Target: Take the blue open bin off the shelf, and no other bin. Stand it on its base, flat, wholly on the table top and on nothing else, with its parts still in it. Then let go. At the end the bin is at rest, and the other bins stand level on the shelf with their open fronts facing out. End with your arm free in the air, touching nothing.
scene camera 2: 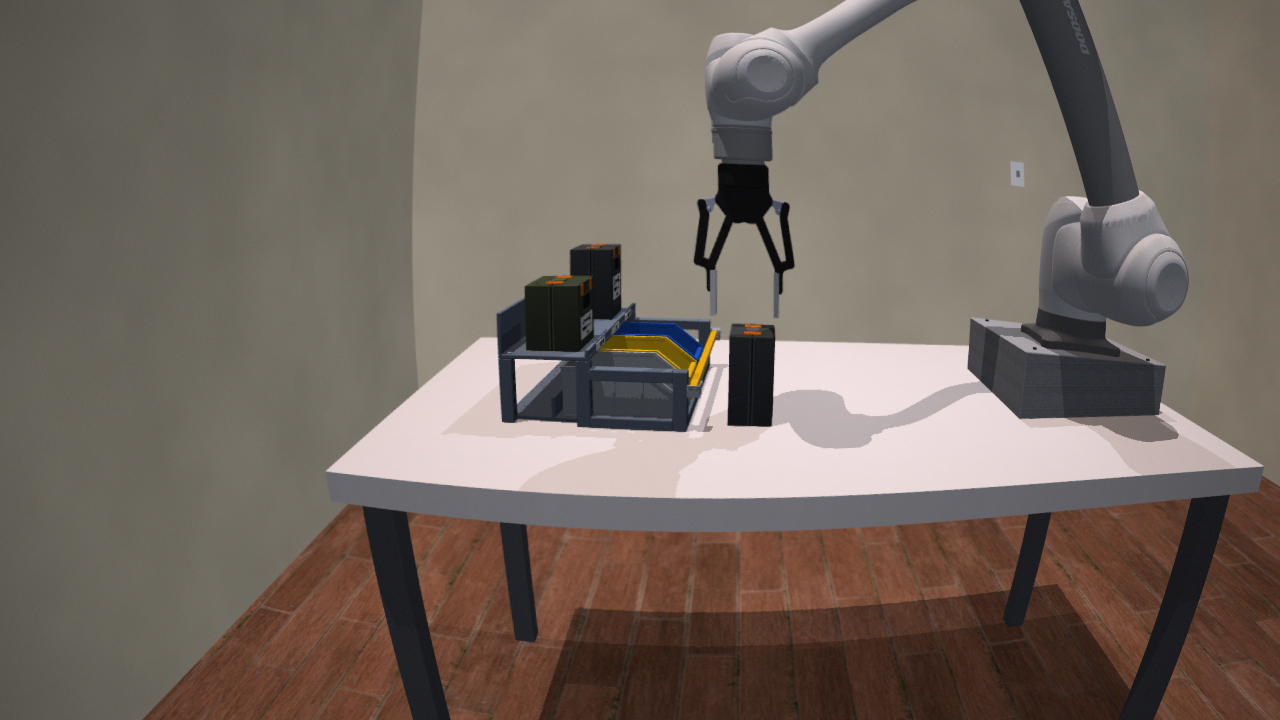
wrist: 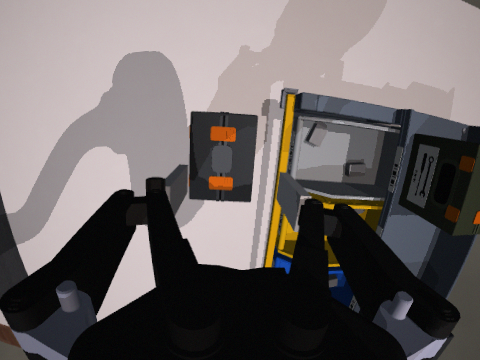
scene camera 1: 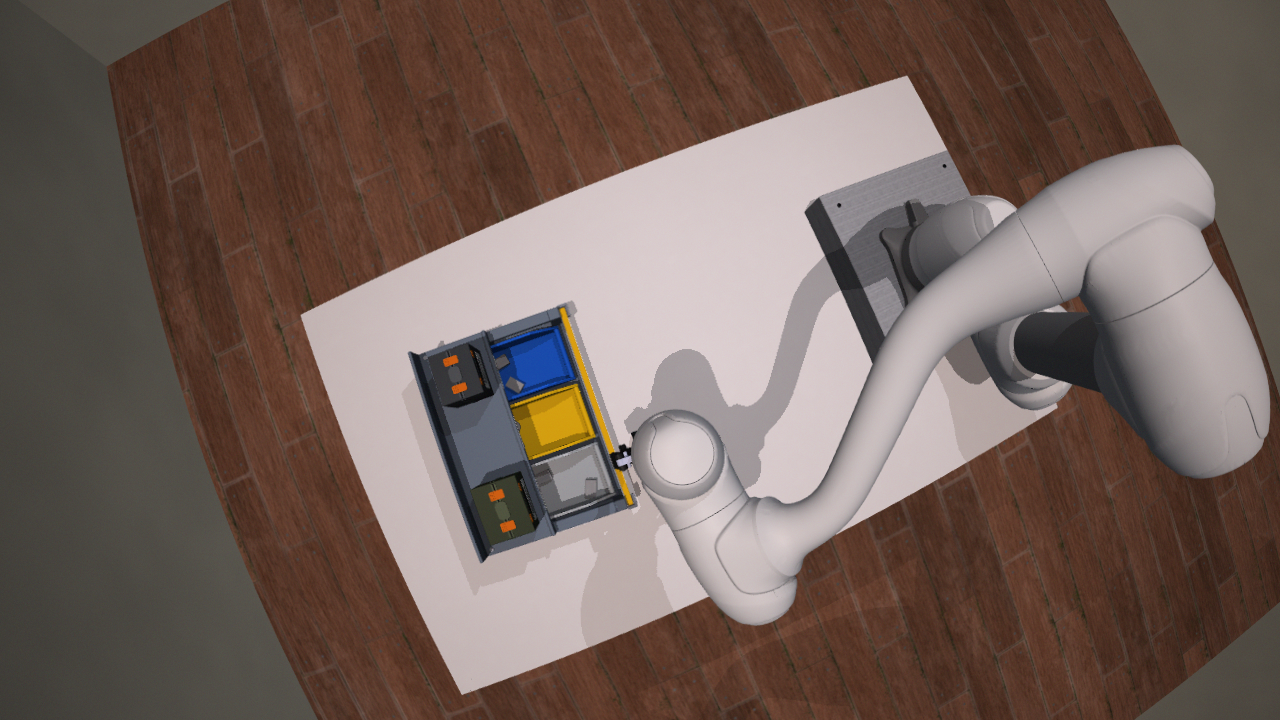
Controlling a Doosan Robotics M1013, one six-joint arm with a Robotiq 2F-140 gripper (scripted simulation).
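Blue open bin: visible in scene camera 1, in scene camera 2 and in the wrist view (pixel 342 292). On the blue open bin, (scene camera 2: pixel 672 331) and (scene camera 1: pixel 528 336) are the same spot. Yellow bin: visible in scene camera 1 (pixel 548 425), in scene camera 2 (pixel 663 346) and in the wrist view (pixel 371 216).
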